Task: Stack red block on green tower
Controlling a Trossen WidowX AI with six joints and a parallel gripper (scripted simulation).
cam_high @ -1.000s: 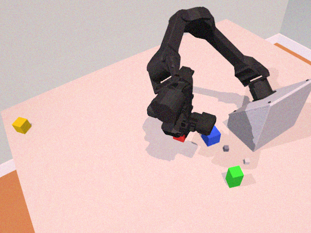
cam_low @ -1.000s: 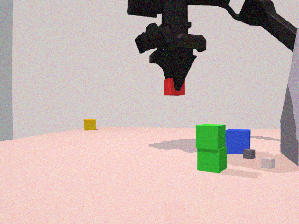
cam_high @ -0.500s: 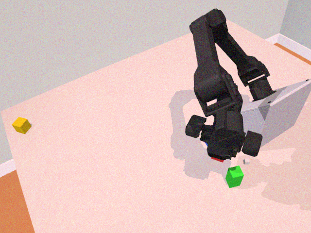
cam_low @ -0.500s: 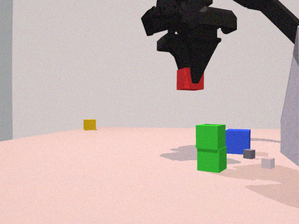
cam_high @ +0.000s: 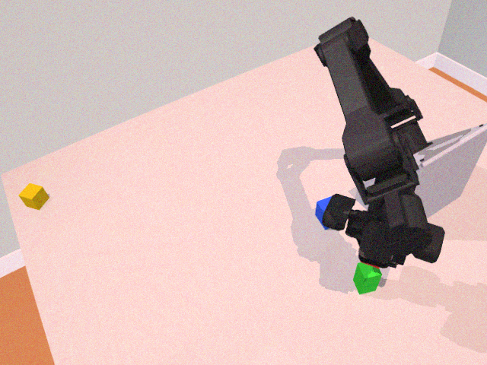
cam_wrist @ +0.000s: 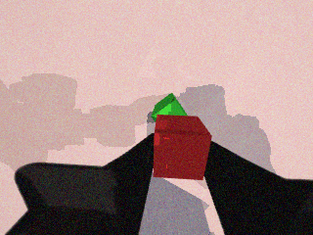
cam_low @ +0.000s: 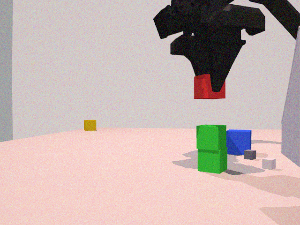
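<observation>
My gripper tip is now 110 mm above the small white cube, 90 mm past it and 30 mm to the left of it. The rest, counted from my gripper tip: blue block 170 mm to the right, 90 mm below, 50 mm behind; red block 10 mm above; small dark grey cube 110 mm to the right, 110 mm below, 70 mm behind.
</observation>
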